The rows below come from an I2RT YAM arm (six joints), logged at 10 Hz.
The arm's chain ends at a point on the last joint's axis. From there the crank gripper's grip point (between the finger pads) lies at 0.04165 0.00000 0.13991 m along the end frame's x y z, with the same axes.
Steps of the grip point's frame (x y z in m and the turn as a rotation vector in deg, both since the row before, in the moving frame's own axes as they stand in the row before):
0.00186, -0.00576, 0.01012, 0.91, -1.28, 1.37
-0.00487, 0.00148, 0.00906, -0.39, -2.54, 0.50
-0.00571, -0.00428, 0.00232, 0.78, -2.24, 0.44
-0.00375, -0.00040, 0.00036, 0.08, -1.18, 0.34
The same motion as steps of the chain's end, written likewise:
0.00498, -0.00449, 0.00923, 0.91, -1.28, 1.37
0.00138, 0.00019, 0.00736, -0.39, -2.54, 0.50
-0.00022, -0.00266, 0.00081, 0.78, -2.24, 0.44
-0.00086, -0.00044, -0.00047, 0.08, -1.18, 0.34

